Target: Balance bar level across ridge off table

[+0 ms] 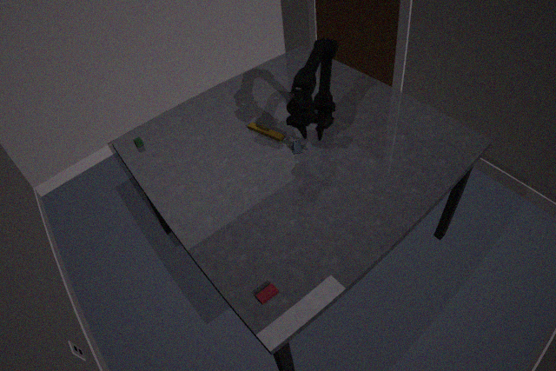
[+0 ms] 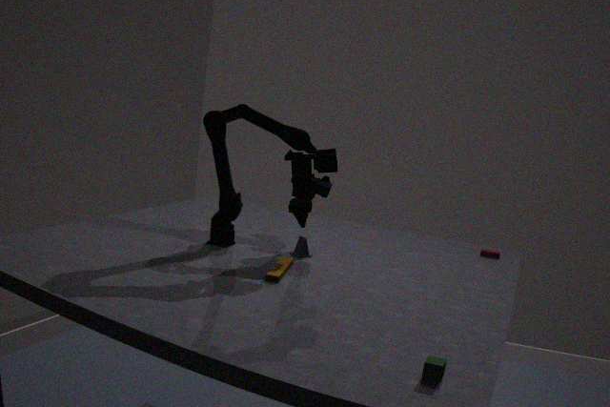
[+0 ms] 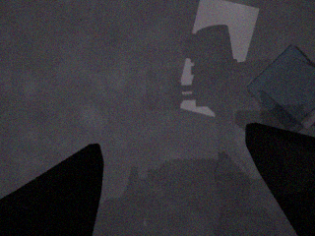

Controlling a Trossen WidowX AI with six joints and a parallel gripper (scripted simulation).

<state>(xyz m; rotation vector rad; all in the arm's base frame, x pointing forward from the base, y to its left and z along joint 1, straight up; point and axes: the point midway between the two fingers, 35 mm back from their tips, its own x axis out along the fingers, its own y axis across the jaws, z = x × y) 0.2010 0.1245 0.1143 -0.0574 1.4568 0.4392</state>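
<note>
Right now the yellow bar is 25 cm to the right of my gripper tip, 7 cm below it and 6 cm ahead of it. The rest, counted from my gripper tip: green cube 63 cm to the right, 54 cm ahead, 6 cm below; then red block 54 cm ahead, 37 cm to the left, 7 cm below.
</note>
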